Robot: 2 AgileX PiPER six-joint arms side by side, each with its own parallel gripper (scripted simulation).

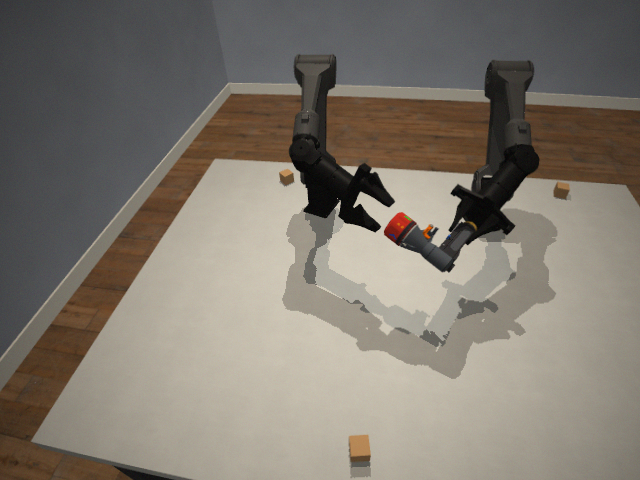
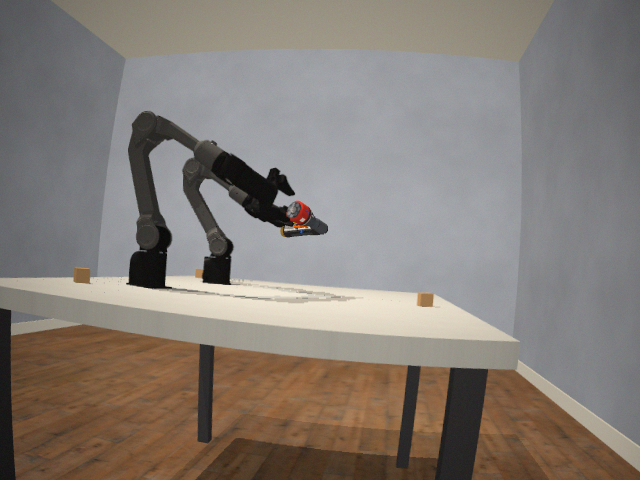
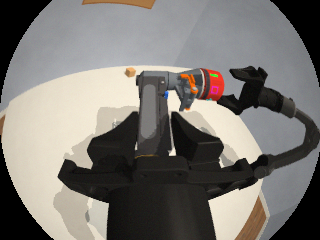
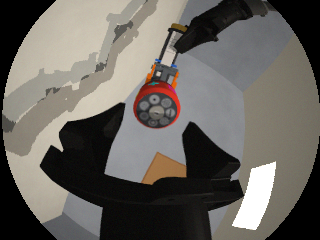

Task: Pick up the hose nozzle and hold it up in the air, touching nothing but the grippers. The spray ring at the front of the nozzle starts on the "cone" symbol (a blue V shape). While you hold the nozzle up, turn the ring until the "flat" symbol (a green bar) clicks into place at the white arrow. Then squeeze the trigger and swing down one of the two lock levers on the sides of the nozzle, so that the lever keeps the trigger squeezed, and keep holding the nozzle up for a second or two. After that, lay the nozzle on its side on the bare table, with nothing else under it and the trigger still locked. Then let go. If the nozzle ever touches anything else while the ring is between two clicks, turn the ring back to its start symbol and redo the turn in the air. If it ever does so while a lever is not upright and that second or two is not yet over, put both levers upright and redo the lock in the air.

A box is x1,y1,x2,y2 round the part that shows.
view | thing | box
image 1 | my left gripper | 448,182,514,244
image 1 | my right gripper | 326,163,394,232
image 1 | hose nozzle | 384,212,476,271
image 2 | my right gripper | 250,168,294,221
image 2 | hose nozzle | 280,201,327,237
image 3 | my left gripper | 57,111,254,239
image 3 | my right gripper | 216,65,267,115
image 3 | hose nozzle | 135,68,223,156
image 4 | my left gripper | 173,9,227,52
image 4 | my right gripper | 40,103,243,239
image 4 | hose nozzle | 133,23,187,128
